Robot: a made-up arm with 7 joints. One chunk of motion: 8 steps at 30 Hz.
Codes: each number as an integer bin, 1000 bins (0 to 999) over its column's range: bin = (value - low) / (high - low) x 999, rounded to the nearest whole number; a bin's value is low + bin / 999 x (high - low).
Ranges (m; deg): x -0.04..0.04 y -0.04..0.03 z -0.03..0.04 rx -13..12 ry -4..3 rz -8..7
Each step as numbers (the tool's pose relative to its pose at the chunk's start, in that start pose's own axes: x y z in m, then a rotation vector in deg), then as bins.
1 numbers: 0.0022 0.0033 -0.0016 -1.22 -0.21 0.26
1 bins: 527 618 405 471 541 550
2 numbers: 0.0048 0.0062 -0.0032 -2.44 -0.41 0.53
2 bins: 559 659 382 422 512 568
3 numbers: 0.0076 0.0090 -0.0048 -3.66 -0.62 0.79
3 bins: 594 699 360 373 482 585
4 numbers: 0.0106 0.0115 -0.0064 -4.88 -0.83 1.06
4 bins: 632 735 337 324 452 603
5 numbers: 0.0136 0.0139 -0.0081 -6.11 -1.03 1.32
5 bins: 669 769 313 275 424 621
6 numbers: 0.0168 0.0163 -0.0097 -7.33 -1.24 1.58
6 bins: 709 803 290 227 394 638
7 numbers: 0.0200 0.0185 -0.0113 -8.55 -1.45 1.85
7 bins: 749 835 267 178 364 656
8 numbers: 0.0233 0.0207 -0.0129 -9.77 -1.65 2.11
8 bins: 790 866 244 129 335 673
